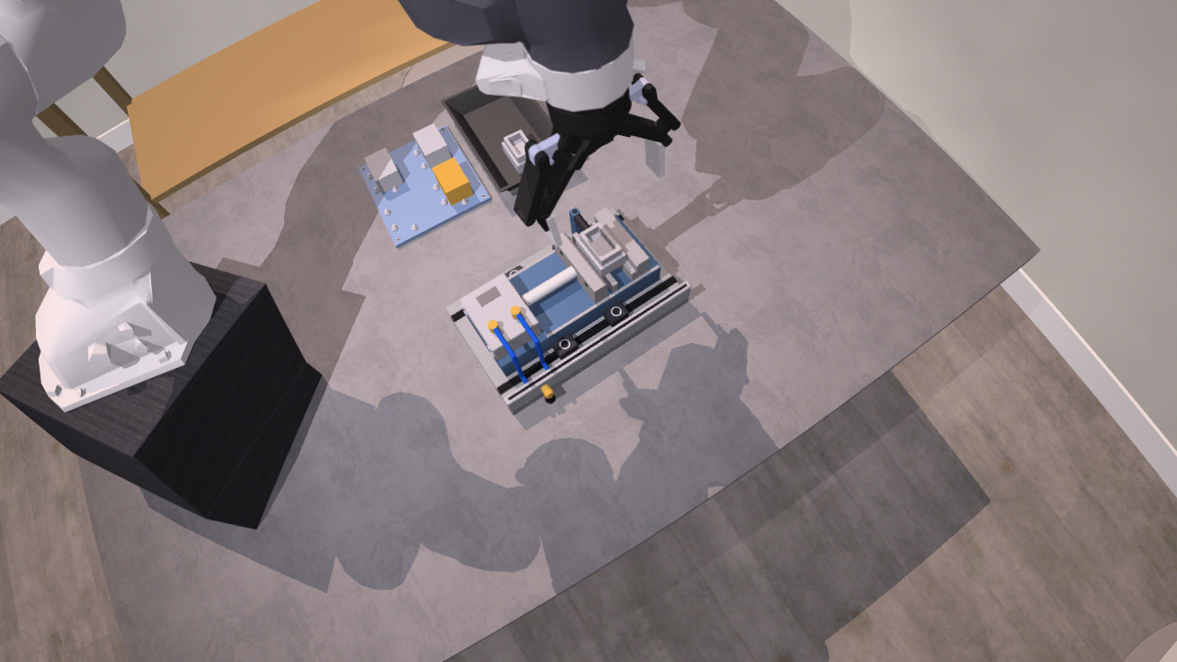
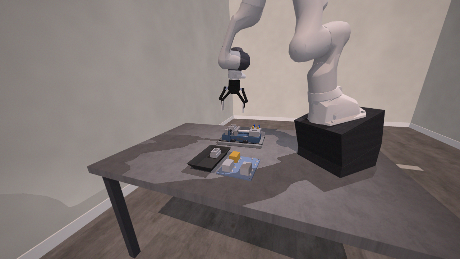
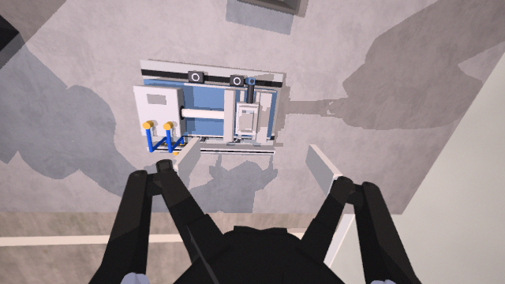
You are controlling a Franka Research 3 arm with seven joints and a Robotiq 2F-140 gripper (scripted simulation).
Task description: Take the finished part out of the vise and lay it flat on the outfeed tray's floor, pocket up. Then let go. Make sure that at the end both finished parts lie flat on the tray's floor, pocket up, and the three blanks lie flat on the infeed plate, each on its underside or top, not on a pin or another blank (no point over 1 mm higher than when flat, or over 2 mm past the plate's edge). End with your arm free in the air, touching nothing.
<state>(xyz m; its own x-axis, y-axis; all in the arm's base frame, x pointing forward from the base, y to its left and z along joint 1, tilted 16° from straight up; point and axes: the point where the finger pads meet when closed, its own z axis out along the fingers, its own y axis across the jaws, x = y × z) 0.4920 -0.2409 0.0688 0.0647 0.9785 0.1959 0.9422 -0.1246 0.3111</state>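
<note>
Right now the vise is 60 mm behind my hand, 20 mm to the left of it and 180 mm below it. Round my hand: orange block (70 mm behind, 300 mm to the left, 200 mm below); then light blue fixture plate (110 mm behind, 350 mm to the left, 220 mm below).
</note>
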